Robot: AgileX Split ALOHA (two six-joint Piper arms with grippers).
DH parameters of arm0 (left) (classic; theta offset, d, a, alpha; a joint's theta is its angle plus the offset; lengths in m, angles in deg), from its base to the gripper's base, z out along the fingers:
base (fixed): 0 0 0 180
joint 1: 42.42 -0.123 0 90
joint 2: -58.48 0 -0.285 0
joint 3: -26.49 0 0.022 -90
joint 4: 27.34 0.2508 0 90
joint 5: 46.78 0 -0.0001 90
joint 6: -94.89 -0.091 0 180
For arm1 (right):
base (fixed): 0 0 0 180
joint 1: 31.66 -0.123 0 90
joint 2: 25.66 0 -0.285 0
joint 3: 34.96 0 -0.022 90
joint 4: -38.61 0.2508 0 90
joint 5: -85.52 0 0.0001 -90
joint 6: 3.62 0.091 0 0
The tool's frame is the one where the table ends.
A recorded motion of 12 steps. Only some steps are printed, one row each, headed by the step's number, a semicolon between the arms.
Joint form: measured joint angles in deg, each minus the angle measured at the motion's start. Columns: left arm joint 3, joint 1, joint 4, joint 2, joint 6, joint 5; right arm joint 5, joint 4, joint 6, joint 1, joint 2, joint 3.
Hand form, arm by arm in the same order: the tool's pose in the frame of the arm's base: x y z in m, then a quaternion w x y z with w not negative. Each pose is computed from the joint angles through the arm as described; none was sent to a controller.
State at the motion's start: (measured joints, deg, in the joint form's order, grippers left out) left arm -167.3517 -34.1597 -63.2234 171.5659 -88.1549 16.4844; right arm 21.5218 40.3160 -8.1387 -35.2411 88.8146 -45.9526
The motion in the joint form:
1: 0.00 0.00 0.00 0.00 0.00 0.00; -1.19 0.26 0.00 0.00 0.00 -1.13
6: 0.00 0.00 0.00 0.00 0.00 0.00; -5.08 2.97 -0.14 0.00 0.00 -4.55
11: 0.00 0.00 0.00 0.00 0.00 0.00; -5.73 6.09 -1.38 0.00 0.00 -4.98
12: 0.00 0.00 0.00 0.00 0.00 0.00; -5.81 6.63 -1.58 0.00 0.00 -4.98
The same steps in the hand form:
1: 0.3816 -0.1036 0.2950 0.13118 -0.00206 0.94511 -0.29927; 0.3864 0.0270 0.2614 0.10863 -0.06474 0.99185 0.01537
6: 0.3816 -0.1036 0.2950 0.13118 -0.00206 0.94511 -0.29927; 0.3869 0.0312 0.2764 0.10472 -0.06091 0.99189 0.03843
11: 0.3816 -0.1036 0.2950 0.13118 -0.00206 0.94511 -0.29927; 0.3865 0.0358 0.2787 0.10360 -0.06517 0.99043 0.06377
12: 0.3816 -0.1036 0.2950 0.13118 -0.00206 0.94511 -0.29927; 0.3863 0.0366 0.2788 0.10309 -0.06577 0.99015 0.06817

